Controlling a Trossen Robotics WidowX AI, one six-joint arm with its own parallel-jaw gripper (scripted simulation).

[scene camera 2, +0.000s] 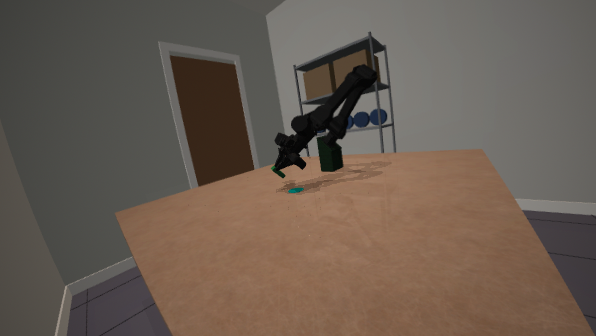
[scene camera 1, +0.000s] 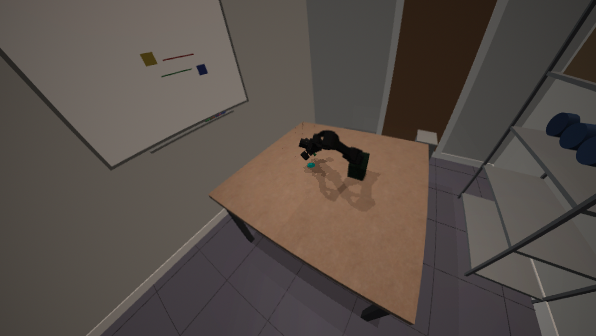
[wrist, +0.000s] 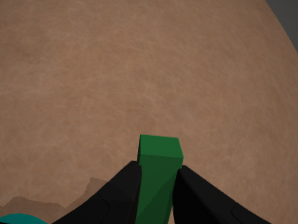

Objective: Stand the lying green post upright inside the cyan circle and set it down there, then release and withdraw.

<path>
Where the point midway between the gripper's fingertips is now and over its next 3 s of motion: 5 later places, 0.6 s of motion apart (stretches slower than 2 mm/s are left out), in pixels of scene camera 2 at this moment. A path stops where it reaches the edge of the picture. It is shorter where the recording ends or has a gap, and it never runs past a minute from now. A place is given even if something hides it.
My gripper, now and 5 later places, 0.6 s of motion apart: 275,169; 275,167; 276,165; 278,162; 281,158; 284,153
</path>
